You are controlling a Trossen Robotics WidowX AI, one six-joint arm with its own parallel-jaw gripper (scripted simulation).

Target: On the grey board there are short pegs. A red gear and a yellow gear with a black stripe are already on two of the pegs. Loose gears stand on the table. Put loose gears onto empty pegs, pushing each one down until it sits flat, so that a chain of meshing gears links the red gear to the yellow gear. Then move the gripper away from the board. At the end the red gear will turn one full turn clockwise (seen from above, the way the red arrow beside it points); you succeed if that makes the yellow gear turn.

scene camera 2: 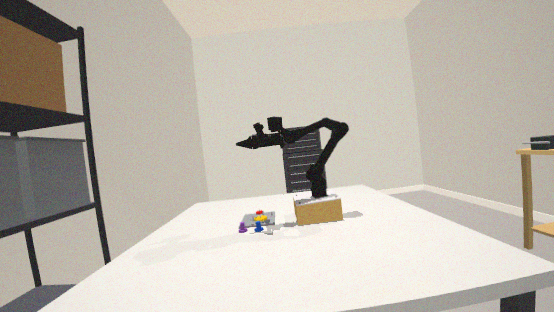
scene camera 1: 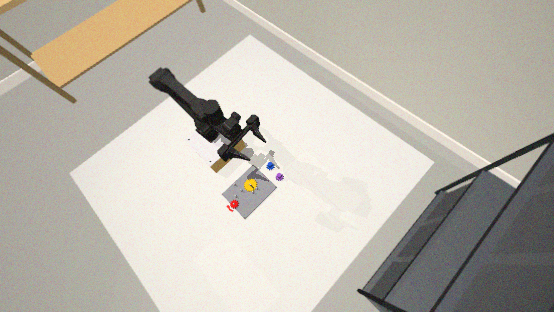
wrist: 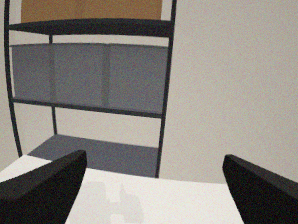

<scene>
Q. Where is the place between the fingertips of my gripper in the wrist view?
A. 156,161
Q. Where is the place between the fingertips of my gripper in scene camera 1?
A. At 258,151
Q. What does my gripper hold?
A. Nothing.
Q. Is my gripper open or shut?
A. Open.
</scene>
